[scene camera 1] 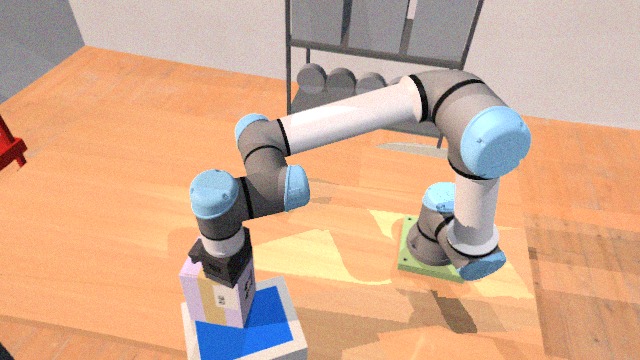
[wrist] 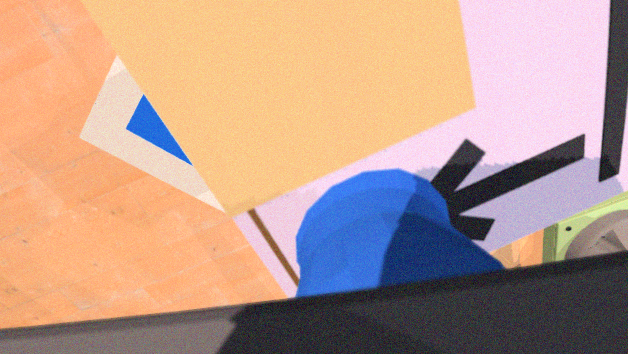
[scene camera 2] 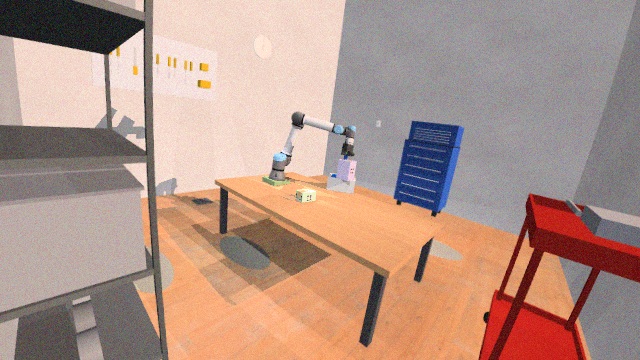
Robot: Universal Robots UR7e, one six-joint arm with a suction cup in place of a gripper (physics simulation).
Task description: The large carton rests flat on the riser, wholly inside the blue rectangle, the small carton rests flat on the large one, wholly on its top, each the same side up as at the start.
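The large carton (scene camera 1: 192, 300) (scene camera 2: 345, 170) (wrist: 320, 90) is lilac with a tan tape band. It is upright over the back-left part of the white riser (scene camera 1: 293, 312) (scene camera 2: 341, 186) (wrist: 100, 120), across the edge of the blue rectangle (scene camera 1: 270, 320) (wrist: 150, 130). I cannot tell whether its bottom touches the riser. My gripper's blue suction cup (scene camera 2: 345, 157) (wrist: 372, 235) is pressed on the carton's top and holds it; the black tool body hides the cup in scene camera 1. The small carton (scene camera 2: 305, 195), pale yellow-green, stands on the table and is hidden in scene camera 1.
The wooden table (scene camera 1: 125, 150) (scene camera 2: 370, 225) bears the arm's green base plate (scene camera 1: 430, 272) (scene camera 2: 275, 181) (wrist: 550, 242). A shelf rack (scene camera 1: 288, 75) (scene camera 2: 150, 175) stands behind the table, and a red cart (scene camera 2: 535, 237) and a blue tool cabinet (scene camera 2: 425, 172) stand apart from it.
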